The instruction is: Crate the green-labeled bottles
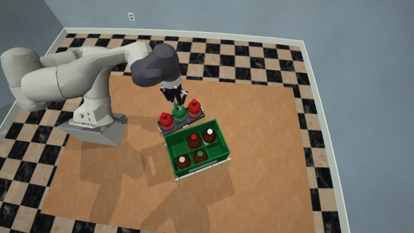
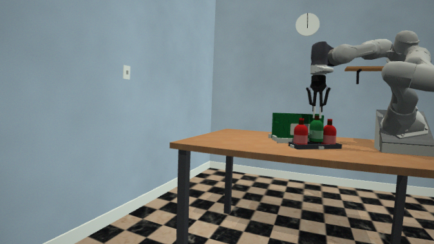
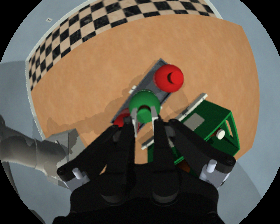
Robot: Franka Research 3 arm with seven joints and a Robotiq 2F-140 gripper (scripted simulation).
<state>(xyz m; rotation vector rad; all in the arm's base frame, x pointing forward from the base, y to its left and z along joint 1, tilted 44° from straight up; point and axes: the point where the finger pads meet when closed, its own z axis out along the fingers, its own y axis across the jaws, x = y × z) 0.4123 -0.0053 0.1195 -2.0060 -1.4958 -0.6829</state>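
My gripper is now 90 mm above the green-labeled bottle. From my hand the other things lie so: green crate: 200 mm to the right, 110 mm below, 110 mm ahead; then dark tray: 180 mm below.
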